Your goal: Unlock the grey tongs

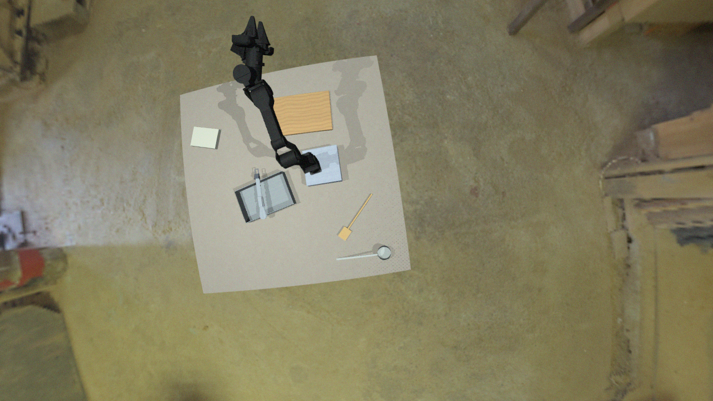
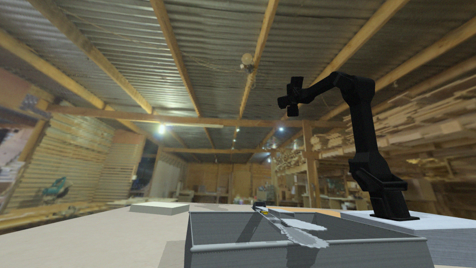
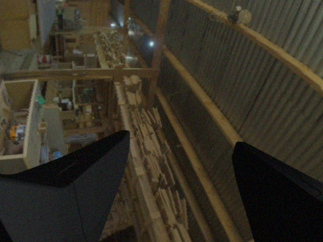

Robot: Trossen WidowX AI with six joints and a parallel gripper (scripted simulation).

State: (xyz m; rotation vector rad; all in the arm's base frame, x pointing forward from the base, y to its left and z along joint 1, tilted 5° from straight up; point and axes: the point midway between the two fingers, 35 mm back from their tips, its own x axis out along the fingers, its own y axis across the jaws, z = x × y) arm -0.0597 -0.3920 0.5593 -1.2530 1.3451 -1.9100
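My gripper tip is now 600 mm above the grey roasting tin, 500 mm to the right of it and 350 mm short of it. The rest, counted from my gripper tip: cream block 640 mm ahead, 610 mm below, 20 mm to the left; wooden board 620 mm below, 90 mm to the left, 30 mm ahead.
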